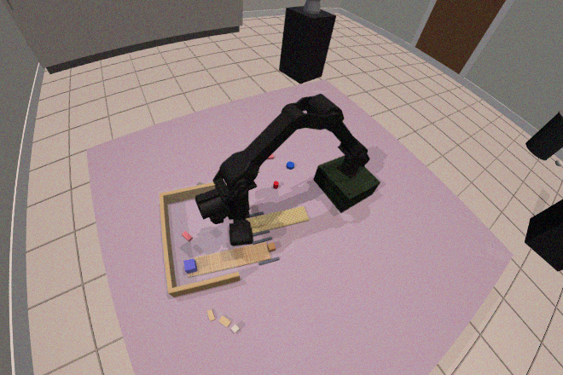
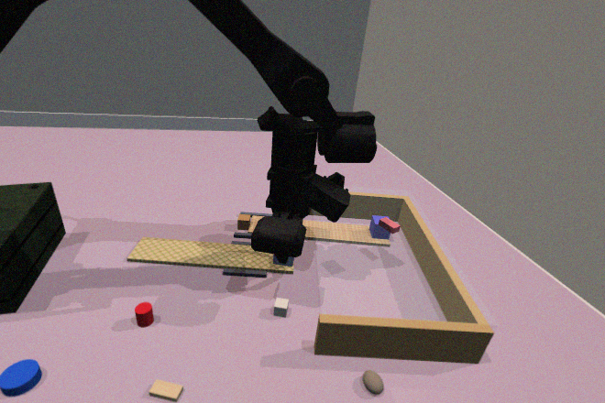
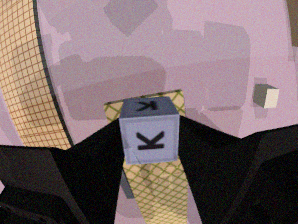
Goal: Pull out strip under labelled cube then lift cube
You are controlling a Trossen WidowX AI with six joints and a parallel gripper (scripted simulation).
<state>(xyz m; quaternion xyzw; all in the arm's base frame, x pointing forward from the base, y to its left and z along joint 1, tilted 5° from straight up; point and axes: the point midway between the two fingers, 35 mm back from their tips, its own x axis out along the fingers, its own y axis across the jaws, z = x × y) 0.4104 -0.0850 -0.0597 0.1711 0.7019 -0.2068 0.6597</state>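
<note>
The yellow-green cross-hatched strip lies 10 cm behind my gripper tip, 4 cm to the left of it and 1 cm below it. Also, from my gripper tip: red cylinder: 20 cm behind, 6 cm to the right; labelled cube: 1 cm above; orange block: 3 cm behind, 11 cm to the left.
</note>
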